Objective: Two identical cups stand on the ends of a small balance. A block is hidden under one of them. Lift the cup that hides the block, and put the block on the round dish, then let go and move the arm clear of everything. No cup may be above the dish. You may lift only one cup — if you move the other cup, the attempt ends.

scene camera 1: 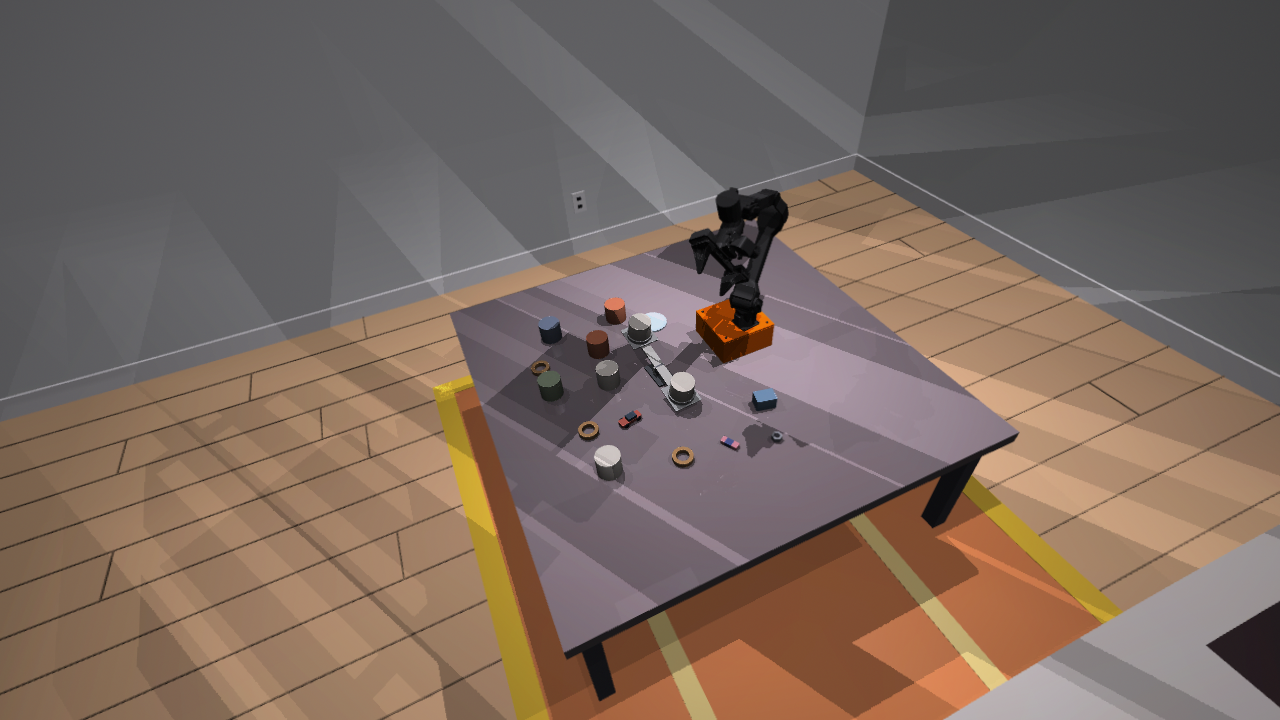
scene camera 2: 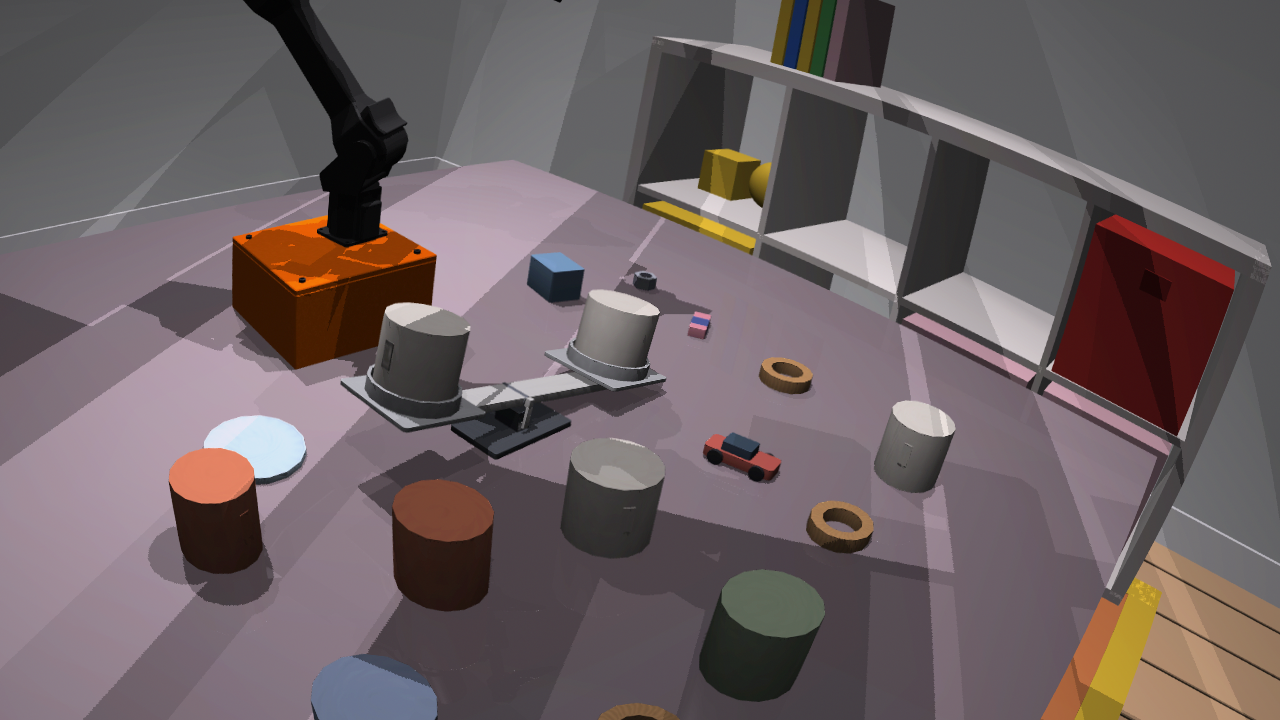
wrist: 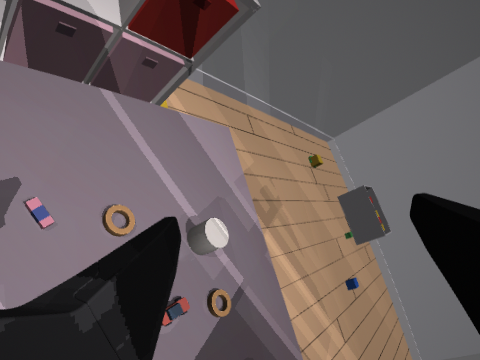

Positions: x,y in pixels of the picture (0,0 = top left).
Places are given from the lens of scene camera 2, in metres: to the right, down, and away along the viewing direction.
cup (scene camera 2: pixel 615 328): -0.02, -0.03, 0.86
cup (scene camera 2: pixel 421 349): -0.16, -0.01, 0.64
toy car (scene camera 2: pixel 739 452): 0.09, 0.08, 0.81
blue block (scene camera 2: pixel 556 278): -0.10, -0.10, 1.08
The marked spots on the toy car and the blue block are 0.37 m apart.
